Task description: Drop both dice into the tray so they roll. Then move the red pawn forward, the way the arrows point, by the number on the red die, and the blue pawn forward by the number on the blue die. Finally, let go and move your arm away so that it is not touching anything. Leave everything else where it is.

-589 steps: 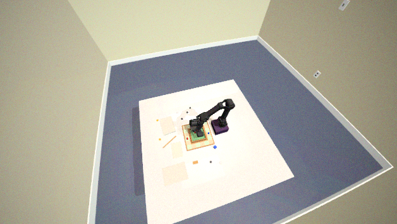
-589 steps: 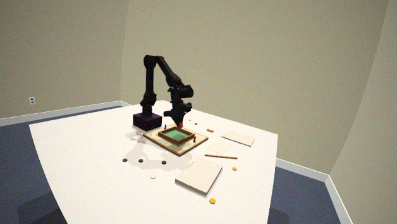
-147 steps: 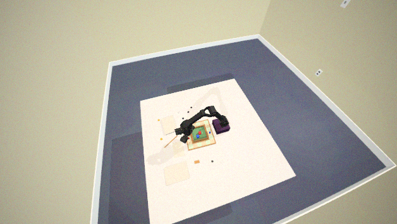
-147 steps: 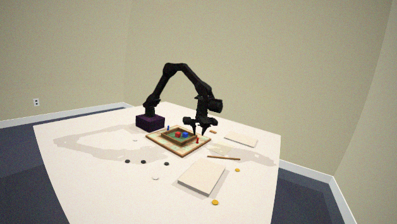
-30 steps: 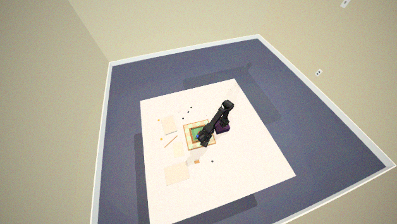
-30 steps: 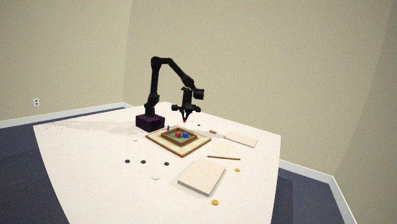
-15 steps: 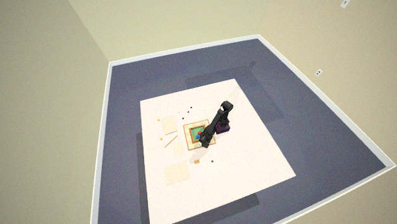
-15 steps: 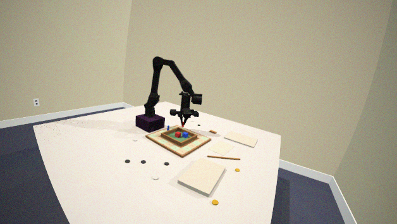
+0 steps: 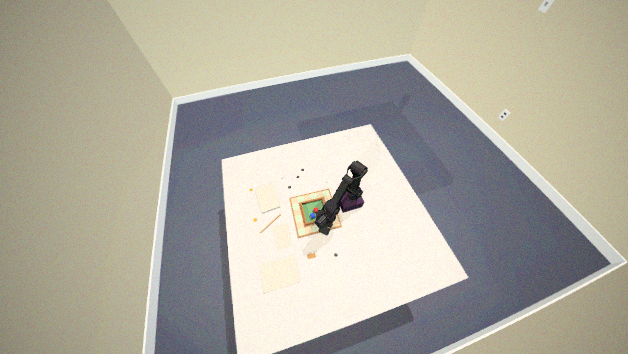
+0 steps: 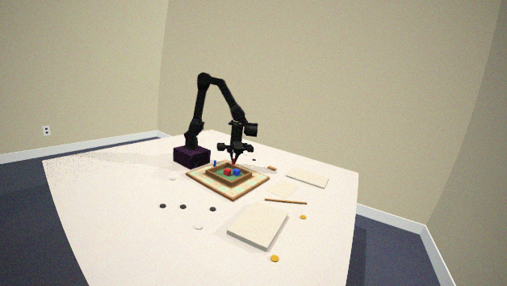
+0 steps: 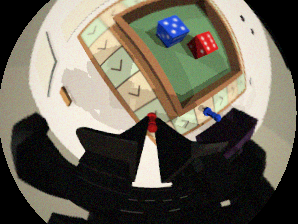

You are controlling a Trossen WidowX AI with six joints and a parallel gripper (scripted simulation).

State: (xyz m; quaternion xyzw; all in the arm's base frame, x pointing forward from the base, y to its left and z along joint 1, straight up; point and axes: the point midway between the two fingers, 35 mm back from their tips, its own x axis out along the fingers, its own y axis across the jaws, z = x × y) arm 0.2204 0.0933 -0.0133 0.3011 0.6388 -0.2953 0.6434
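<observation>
Right now my gripper tip is 10 mm below the red pawn. The rest, counted from my gripper tip: wooden stick (340 mm ahead, 160 mm to the right, 20 mm below); then blue pawn (80 mm to the right, 60 mm behind); then green tray (120 mm to the right, 50 mm ahead, 20 mm below).
</observation>
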